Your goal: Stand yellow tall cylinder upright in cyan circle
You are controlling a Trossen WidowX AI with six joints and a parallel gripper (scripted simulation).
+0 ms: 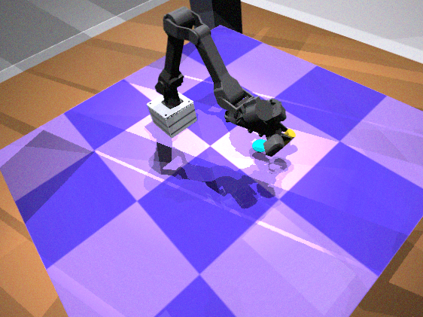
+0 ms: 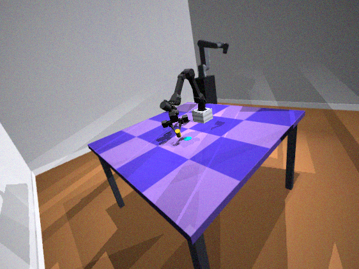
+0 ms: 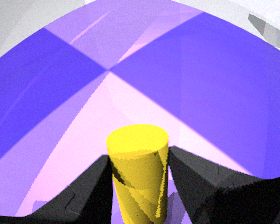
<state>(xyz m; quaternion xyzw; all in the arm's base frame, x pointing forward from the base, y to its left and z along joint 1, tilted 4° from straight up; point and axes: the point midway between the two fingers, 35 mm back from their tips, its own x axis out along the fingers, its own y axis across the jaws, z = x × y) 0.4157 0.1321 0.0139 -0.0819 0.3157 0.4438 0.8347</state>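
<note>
My gripper tip is now 10 cm past the cyan circle, 3 cm to the left of it and 11 cm above it. Also, from my gripper tip: yellow cylinder 1 cm behind, 1 cm to the right, 2 cm below.
</note>
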